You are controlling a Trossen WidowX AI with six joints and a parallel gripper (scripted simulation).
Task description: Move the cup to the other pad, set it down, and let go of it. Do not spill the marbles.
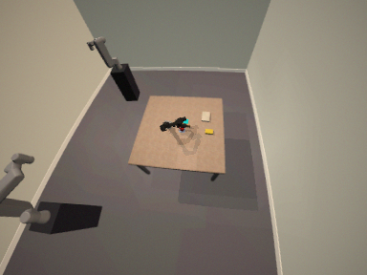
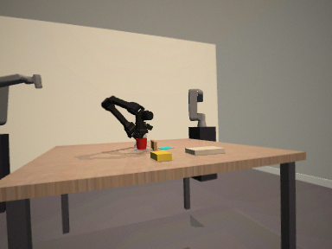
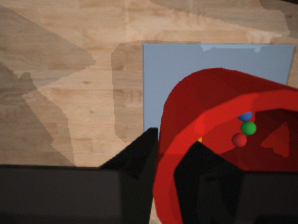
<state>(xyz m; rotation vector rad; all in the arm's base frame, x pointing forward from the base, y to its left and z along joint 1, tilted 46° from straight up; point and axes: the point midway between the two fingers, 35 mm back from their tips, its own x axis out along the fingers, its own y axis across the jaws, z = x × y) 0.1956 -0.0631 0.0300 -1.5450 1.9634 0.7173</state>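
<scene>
My gripper tip is now 8 cm short of the teal pad, 15 cm to the right of it and 4 cm above it. Also, from my gripper tip: flat beige block: 39 cm ahead, 23 cm to the left, 2 cm below; then cup: 3 cm ahead, 1 cm to the right; then brown block: 5 cm ahead, 7 cm to the left, 2 cm below.
</scene>
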